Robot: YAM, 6 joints.
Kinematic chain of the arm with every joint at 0, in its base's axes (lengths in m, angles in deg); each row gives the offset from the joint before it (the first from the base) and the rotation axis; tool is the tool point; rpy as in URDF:
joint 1: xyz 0 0 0.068 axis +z
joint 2: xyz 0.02 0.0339 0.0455 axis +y
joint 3: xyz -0.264 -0.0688 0 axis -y
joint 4: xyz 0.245 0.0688 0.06 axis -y
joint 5: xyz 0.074 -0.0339 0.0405 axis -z
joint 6: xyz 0.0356 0 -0.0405 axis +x
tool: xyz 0 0 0 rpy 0 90 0
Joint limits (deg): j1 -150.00..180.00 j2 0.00..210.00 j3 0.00..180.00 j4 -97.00..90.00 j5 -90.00..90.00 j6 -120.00..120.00
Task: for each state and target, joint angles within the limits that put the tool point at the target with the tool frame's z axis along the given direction. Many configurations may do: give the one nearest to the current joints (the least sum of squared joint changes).
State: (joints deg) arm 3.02 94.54 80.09 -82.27 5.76 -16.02
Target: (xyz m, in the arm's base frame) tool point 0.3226 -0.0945 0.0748 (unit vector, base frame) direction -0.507 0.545 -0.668
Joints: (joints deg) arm -18.49 135.09 85.29 -84.58 -20.86 -16.02
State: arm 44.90 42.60 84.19 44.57 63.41 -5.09
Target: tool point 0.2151 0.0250 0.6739 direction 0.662 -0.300 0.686
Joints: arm 10.56 89.18 134.38 3.82 24.61 -5.09
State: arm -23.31 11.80 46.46 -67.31 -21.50 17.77
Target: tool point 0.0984 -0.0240 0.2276 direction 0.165 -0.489 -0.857
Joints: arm -4.08 42.86 37.56 -71.60 28.41 17.77
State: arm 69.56 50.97 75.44 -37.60 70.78 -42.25
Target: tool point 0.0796 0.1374 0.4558 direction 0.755 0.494 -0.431
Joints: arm 66.25 58.09 86.76 -58.35 29.48 -42.25
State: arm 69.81 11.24 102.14 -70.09 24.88 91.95
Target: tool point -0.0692 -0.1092 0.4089 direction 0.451 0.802 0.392
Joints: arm 58.25 0.12 73.20 -49.98 -2.21 91.95
